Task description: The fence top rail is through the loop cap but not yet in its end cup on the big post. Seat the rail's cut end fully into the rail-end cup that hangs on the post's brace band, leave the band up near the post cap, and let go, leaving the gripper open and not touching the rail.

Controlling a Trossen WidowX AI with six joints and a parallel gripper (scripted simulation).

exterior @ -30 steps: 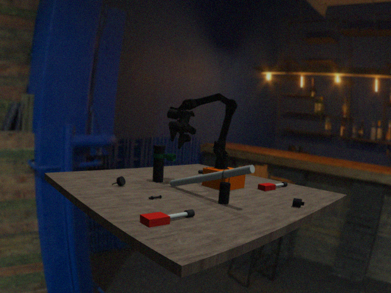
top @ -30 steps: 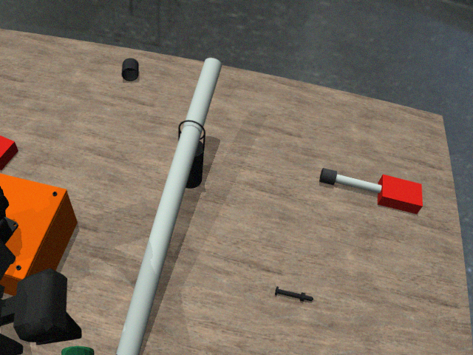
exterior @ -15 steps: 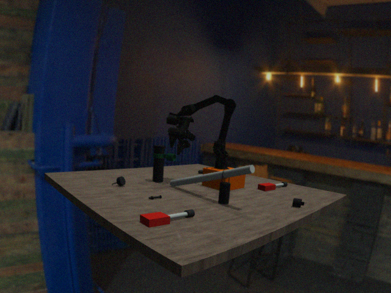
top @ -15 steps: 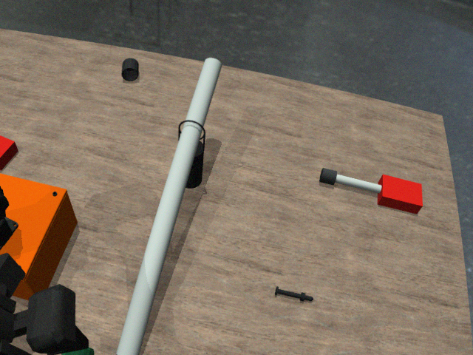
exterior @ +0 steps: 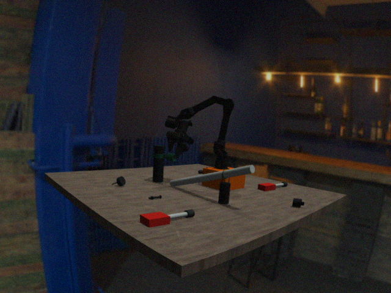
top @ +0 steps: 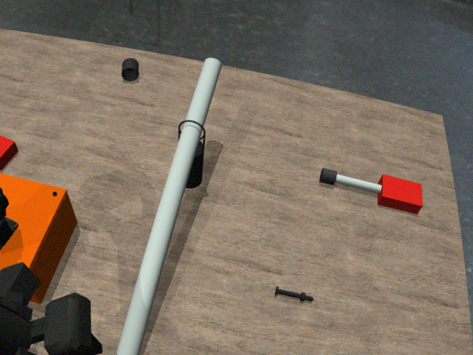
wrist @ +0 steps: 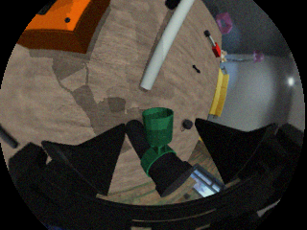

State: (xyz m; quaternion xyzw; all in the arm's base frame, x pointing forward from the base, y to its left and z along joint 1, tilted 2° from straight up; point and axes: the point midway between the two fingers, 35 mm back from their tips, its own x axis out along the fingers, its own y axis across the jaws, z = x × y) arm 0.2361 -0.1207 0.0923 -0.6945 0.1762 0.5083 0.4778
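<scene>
The green rail-end cup lies 20 mm to the right of my gripper tip, 20 mm ahead of it and 10 mm below it. Also, from my gripper tip: black bolt: 280 mm to the left, 220 mm ahead, 150 mm below.
</scene>
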